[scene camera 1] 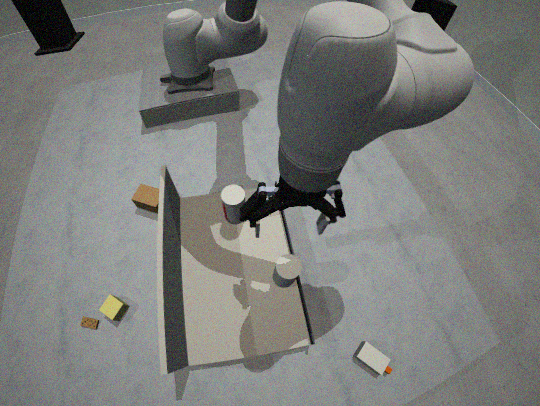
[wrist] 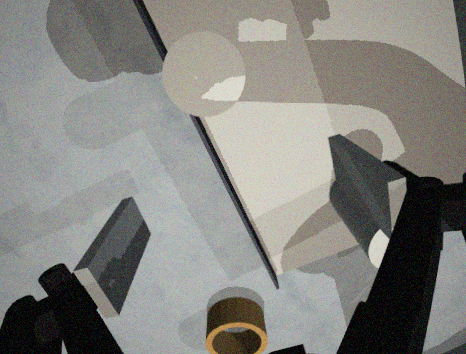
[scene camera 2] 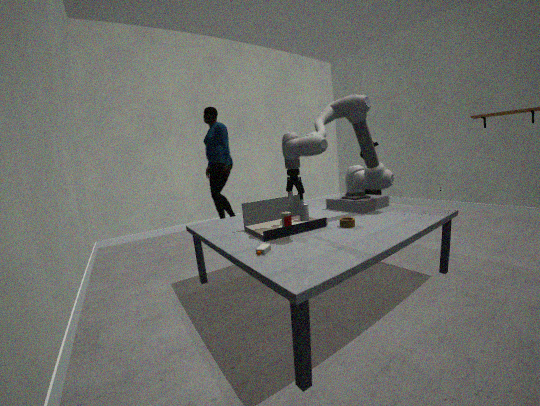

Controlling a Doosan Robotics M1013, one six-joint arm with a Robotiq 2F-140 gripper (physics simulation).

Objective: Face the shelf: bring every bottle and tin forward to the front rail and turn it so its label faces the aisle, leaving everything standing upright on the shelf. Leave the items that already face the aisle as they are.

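Where they show: gripper, fingertip midpoint: [scene camera 1: 288, 229] [wrist: 234, 188] [scene camera 2: 295, 204]; arm's base, link origin: [scene camera 1: 192, 80] [scene camera 2: 355, 198].
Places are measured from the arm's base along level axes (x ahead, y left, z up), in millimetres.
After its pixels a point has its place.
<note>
The shelf [scene camera 1: 215, 325] @(x 905, y 111, z -56 mm) [scene camera 2: 260, 213] @(x 872, y 34, z 11 mm) has a dark front rail [scene camera 1: 305, 310] @(x 889, y 327, z -32 mm) [scene camera 2: 295, 230] @(x 758, y 319, z -68 mm) [wrist: 233, 198] @(x 662, y 308, z -31 mm). A tin [scene camera 1: 288, 269] @(x 803, y 286, z 43 mm) [scene camera 2: 286, 220] @(x 809, y 313, z 2 mm) [wrist: 200, 65] @(x 803, y 287, z 43 mm) stands upright against the rail; its red label faces the aisle in scene camera 2. A taller pale bottle [scene camera 1: 233, 204] @(x 637, y 172, z 52 mm) [scene camera 2: 304, 212] @(x 620, y 198, z 3 mm) stands upright back from the rail, near the shelf end closer to the robot base. A red strip shows on its left side in scene camera 1; its white top [wrist: 378, 251] @(x 609, y 192, z 53 mm) is mostly hidden by a finger in the wrist view. My gripper [scene camera 1: 290, 227] @(x 727, y 290, z 86 mm) [scene camera 2: 296, 196] @(x 727, y 290, z 86 mm) [wrist: 234, 188] @(x 727, y 290, z 86 mm) is open and empty, one finger beside the bottle, the other beyond the rail.
A brown ring [scene camera 2: 347, 224] @(x 446, y 422, z -67 mm) [wrist: 236, 312] @(x 462, y 369, z -60 mm) lies beyond the shelf's end. A white box [scene camera 1: 372, 356] @(x 1024, y 487, z -63 mm) [scene camera 2: 265, 247] @(x 1024, y 508, z -63 mm) with an orange tip lies in front. A brown box [scene camera 1: 146, 197] @(x 543, y -96, z -41 mm), yellow block [scene camera 1: 112, 306] @(x 857, y -154, z -53 mm) and small orange-brown block [scene camera 1: 90, 323] @(x 898, y -229, z -83 mm) lie behind the back panel. A person [scene camera 2: 218, 145] is beyond the table.
</note>
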